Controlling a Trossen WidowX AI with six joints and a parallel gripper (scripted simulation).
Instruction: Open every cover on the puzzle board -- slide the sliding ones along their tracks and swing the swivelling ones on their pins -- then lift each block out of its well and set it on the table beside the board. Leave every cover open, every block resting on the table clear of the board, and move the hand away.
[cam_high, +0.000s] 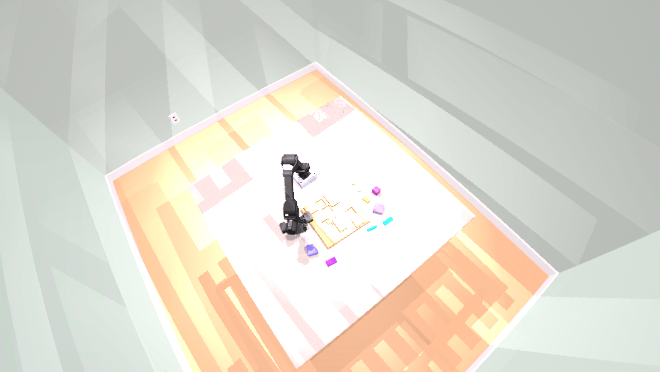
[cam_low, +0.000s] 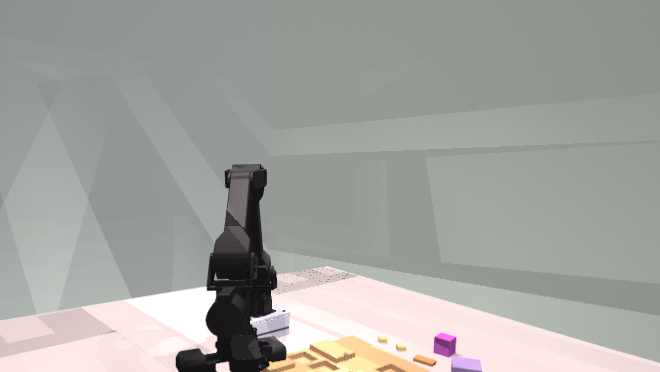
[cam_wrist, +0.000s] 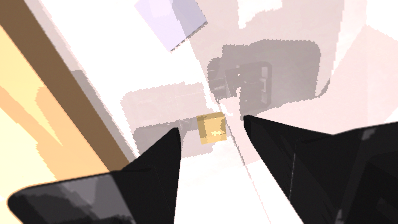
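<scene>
The puzzle board lies 10 cm ahead of my gripper tip, 20 cm to the left of it and 1 cm above it. The rest, counted from my gripper tip: blue-violet block (16 cm ahead, 3 cm to the right, 1 cm above); then magenta block (28 cm ahead); then small orange piece (16 cm ahead, 42 cm to the left).
</scene>
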